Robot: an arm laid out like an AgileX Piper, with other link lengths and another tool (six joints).
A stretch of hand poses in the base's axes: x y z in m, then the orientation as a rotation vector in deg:
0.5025 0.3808 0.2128 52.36 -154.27 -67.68
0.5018 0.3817 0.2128 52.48 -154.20 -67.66
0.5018 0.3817 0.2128 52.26 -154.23 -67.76
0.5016 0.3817 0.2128 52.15 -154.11 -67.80
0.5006 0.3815 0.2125 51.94 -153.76 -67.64
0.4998 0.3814 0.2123 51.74 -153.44 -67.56
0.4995 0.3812 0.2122 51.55 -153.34 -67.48
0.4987 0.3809 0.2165 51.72 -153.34 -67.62
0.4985 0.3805 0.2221 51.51 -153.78 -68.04
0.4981 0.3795 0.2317 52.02 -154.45 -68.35
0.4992 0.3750 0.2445 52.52 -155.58 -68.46
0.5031 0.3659 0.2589 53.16 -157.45 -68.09
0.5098 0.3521 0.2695 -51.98 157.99 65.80
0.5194 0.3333 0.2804 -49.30 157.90 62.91
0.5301 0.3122 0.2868 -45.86 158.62 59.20
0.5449 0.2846 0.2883 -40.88 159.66 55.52
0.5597 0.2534 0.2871 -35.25 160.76 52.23
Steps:
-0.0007 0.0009 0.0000 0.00 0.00 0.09
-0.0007 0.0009 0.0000 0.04 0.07 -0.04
-0.0009 0.0009 0.0000 0.06 0.21 -0.03
-0.0019 0.0007 -0.0003 -0.07 0.61 0.08
-0.0027 0.0006 -0.0005 -0.15 0.97 0.17
-0.0030 0.0004 -0.0006 -0.23 1.15 0.15
-0.0038 0.0001 0.0037 -0.11 1.05 0.20
-0.0040 -0.0003 0.0093 0.15 0.75 -0.19
-0.0044 -0.0013 0.0189 0.42 -0.06 -0.36
-0.0033 -0.0058 0.0317 0.55 -1.20 -0.74
0.0006 -0.0149 0.0461 0.39 -2.91 -1.36
0.0073 -0.0287 0.0567 -0.59 -4.43 -2.68
0.0169 -0.0475 0.0676 -1.71 -6.00 -4.87
0.0276 -0.0686 0.0740 -3.63 -7.28 -7.53
0.0424 -0.0962 0.0755 -5.72 -8.11 -11.16
0.0572 -0.1274 0.0743 -7.72 -8.47 -15.14

